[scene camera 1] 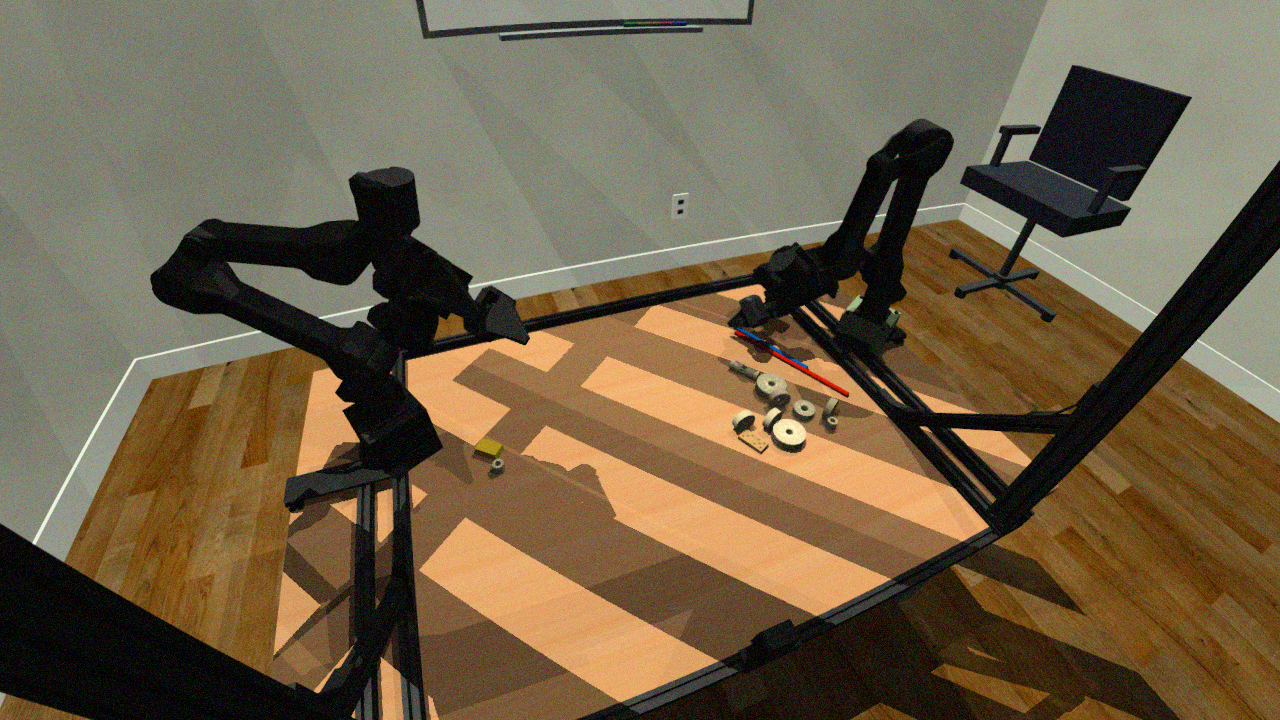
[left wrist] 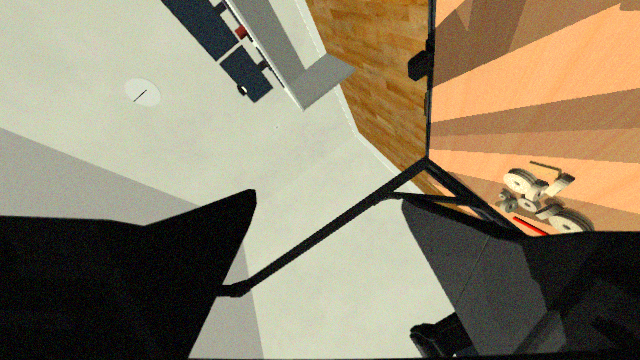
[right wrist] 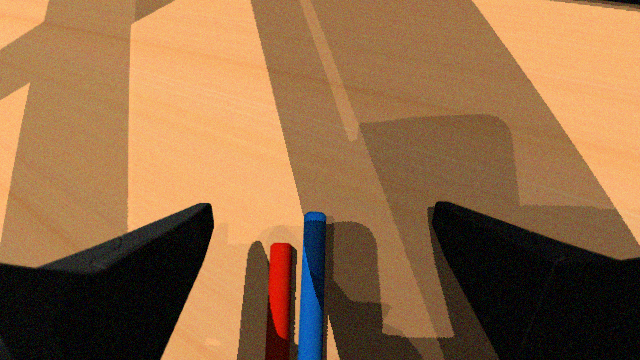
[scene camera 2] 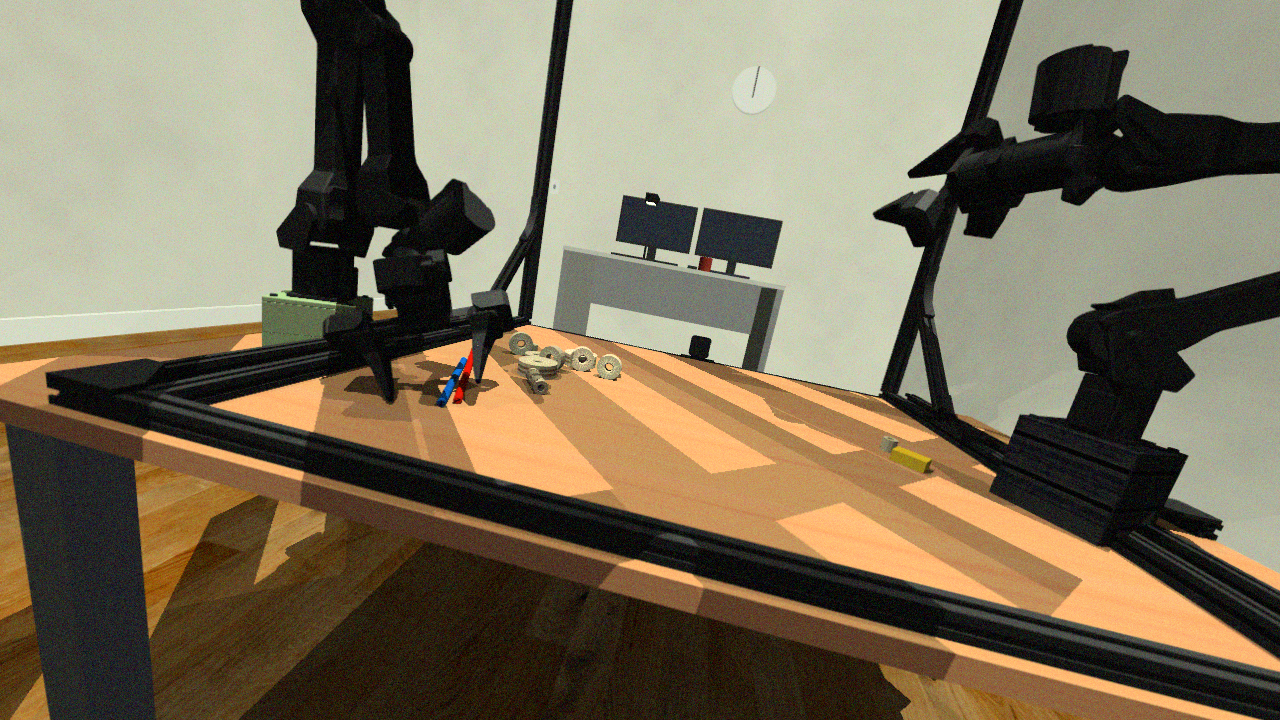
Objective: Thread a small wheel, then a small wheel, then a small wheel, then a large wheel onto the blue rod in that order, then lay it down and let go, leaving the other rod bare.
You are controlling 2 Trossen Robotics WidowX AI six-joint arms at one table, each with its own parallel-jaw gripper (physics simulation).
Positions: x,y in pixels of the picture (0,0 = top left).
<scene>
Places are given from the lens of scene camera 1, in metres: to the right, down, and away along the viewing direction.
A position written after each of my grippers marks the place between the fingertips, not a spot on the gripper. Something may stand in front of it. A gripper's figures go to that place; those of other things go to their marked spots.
my left gripper [scene camera 1: 504,330]: -0.14, -0.03, 0.49
my right gripper [scene camera 1: 738,321]: 0.22, -0.09, 1.05
</scene>
